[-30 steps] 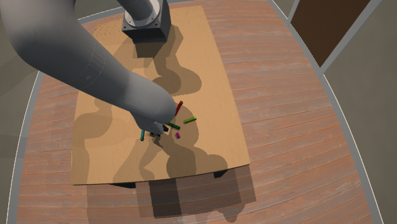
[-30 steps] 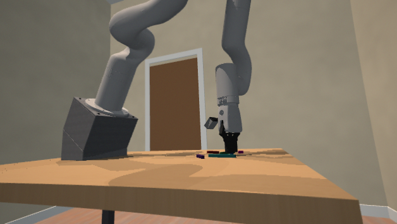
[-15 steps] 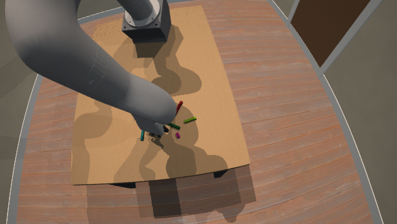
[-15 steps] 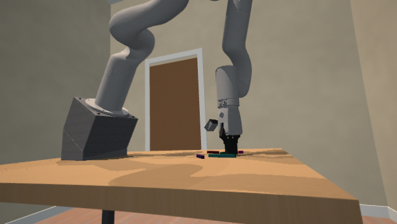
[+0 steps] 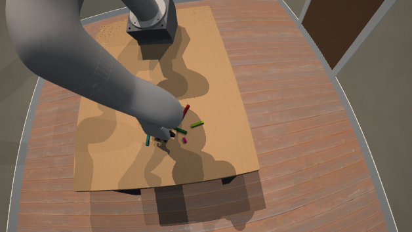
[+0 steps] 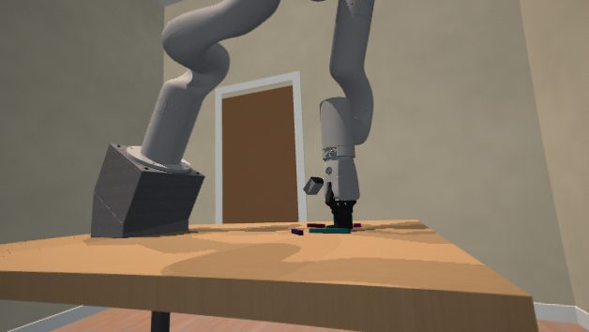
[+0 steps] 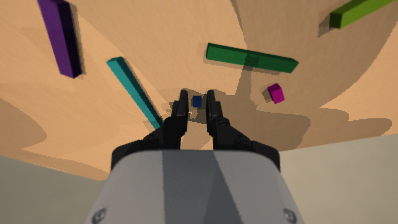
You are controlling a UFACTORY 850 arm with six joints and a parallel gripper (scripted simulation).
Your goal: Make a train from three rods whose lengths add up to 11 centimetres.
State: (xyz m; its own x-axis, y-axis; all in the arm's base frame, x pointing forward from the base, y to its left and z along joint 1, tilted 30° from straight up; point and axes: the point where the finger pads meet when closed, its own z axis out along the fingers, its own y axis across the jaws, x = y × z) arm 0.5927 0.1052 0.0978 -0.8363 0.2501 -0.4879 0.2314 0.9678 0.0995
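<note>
Now: hand 20 mm above the small blue rod. From my hand the other things lie so: turquoise rod 20 mm behind, 60 mm to the right, 20 mm below; green rod 40 mm behind, 60 mm to the left, 20 mm below; magenta rod 10 mm ahead, 90 mm to the left, 20 mm below.
</note>
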